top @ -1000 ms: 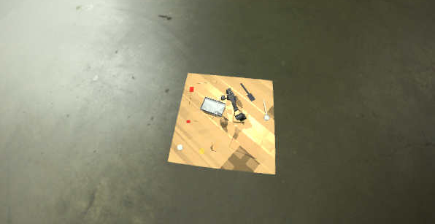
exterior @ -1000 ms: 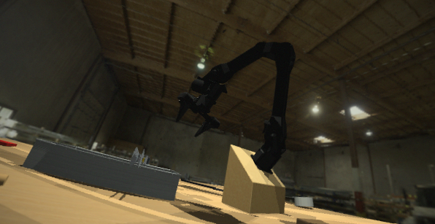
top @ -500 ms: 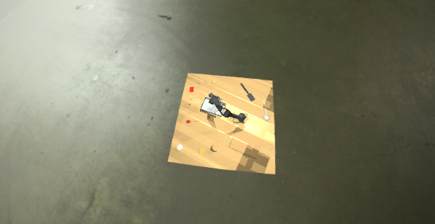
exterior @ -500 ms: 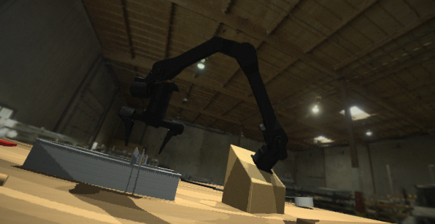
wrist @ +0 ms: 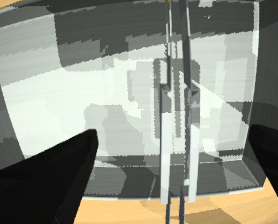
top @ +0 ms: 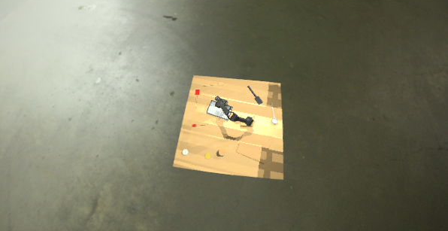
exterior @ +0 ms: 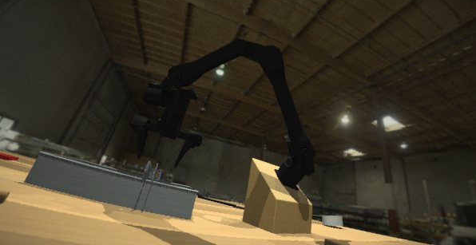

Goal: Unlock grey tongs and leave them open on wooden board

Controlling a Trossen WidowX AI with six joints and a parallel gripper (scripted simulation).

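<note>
Right now the grey roasting tin is 50 mm ahead of my gripper tip, 10 mm to the right of it and 70 mm below it. The rest, counted from my gripper tip: dark spatula 400 mm behind, 320 mm to the right, 90 mm below.
</note>
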